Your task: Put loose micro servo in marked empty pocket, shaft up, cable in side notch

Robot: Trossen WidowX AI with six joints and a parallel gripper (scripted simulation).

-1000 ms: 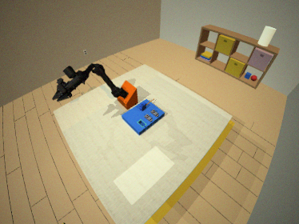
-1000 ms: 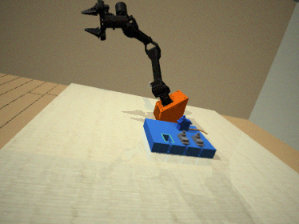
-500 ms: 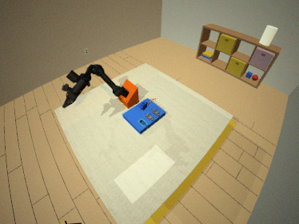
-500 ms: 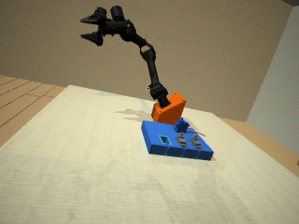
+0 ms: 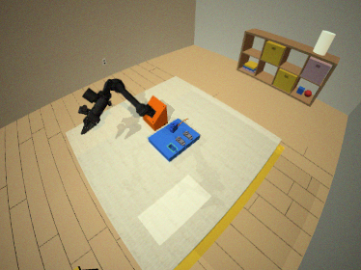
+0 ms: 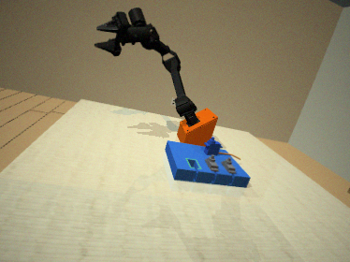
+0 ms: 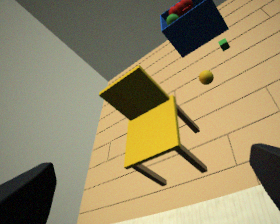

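My gripper tip is 510 mm to the right of the blue deck, 380 mm above it and 40 mm short of it.
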